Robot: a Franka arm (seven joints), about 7 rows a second.
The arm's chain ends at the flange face. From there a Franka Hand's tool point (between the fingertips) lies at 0.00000 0.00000 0.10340 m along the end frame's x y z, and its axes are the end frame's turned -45 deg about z.
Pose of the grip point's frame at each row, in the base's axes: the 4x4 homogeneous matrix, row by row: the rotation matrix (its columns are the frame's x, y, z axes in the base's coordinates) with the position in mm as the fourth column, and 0 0 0 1 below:
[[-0.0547, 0.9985, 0.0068, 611.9], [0.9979, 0.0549, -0.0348, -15.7], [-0.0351, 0.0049, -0.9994, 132.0], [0, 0, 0, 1]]
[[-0.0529, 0.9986, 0.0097, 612.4], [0.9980, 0.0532, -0.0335, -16.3], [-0.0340, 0.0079, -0.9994, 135.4], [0, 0, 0, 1]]
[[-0.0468, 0.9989, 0.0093, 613.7], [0.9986, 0.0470, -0.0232, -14.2], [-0.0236, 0.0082, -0.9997, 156.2], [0, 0, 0, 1]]
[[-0.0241, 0.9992, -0.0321, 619.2], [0.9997, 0.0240, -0.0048, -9.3], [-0.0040, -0.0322, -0.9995, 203.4], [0, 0, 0, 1]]
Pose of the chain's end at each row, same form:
[[0.6674, 0.7447, 0.0068, 611.2], [0.7444, -0.6668, -0.0348, -12.1], [-0.0214, 0.0283, -0.9994, 235.3], [0, 0, 0, 1]]
[[0.6687, 0.7435, 0.0097, 611.4], [0.7433, -0.6681, -0.0335, -12.8], [-0.0185, 0.0296, -0.9994, 238.7], [0, 0, 0, 1]]
[[0.6732, 0.7394, 0.0093, 612.7], [0.7394, -0.6729, -0.0232, -11.8], [-0.0109, 0.0225, -0.9997, 259.6], [0, 0, 0, 1]]
[[0.6895, 0.7236, -0.0321, 622.5], [0.7239, -0.6899, -0.0048, -8.8], [-0.0256, -0.0199, -0.9995, 306.7], [0, 0, 0, 1]]

